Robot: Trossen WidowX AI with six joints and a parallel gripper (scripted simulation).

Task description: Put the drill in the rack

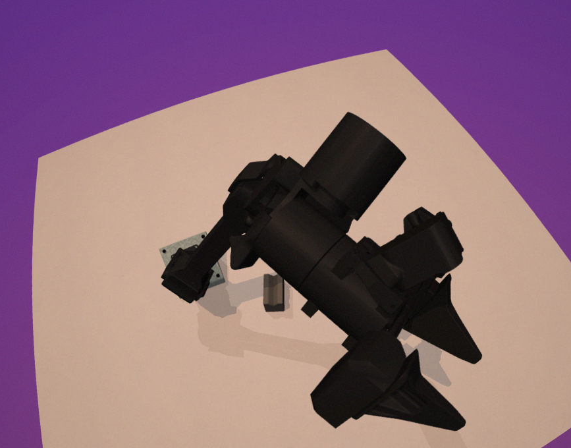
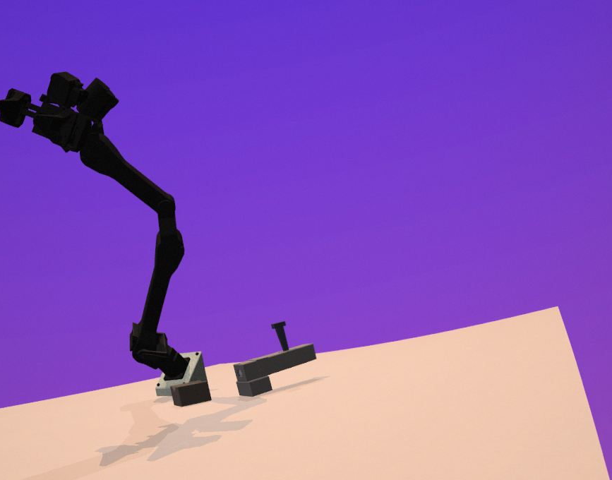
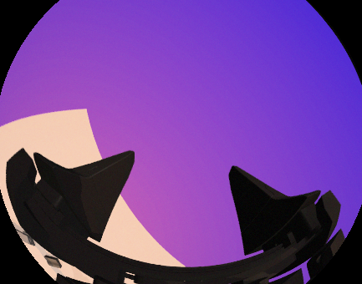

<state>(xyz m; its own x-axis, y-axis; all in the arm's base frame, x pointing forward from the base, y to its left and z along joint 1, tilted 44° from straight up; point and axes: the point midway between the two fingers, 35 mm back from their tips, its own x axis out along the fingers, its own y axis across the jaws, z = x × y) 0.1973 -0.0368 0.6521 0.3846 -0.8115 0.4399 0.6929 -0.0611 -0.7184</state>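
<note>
My gripper tip is 54 cm to the right of the key, 40 cm above it and 10 cm short of it. The rest, counted from my gripper tip: rack block: 48 cm below, 39 cm to the left, 5 cm behind; housing: 51 cm to the left, 46 cm below, 8 cm ahead; drill: 49 cm to the left, 45 cm below, 8 cm ahead.
</note>
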